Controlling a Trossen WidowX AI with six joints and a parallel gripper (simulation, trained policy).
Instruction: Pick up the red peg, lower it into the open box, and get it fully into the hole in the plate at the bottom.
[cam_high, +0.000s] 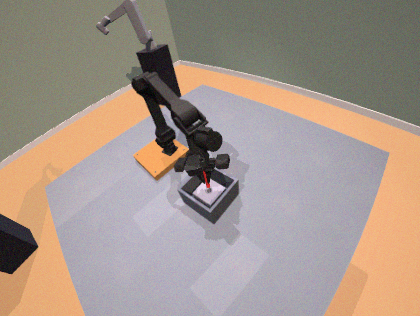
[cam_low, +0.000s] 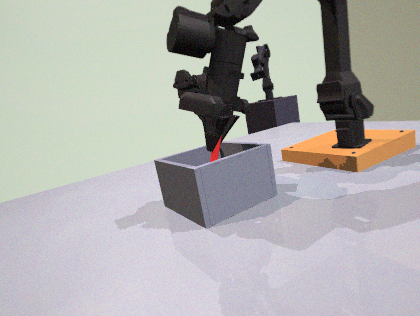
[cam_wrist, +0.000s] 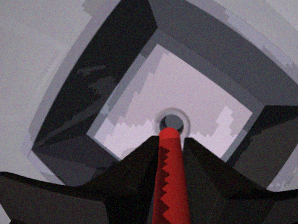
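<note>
My gripper tip is 1 cm past the red peg, 1 cm to the right of it and 1 cm below it. From my gripper tip the other things lie so: grey box: 7 cm below.
</note>
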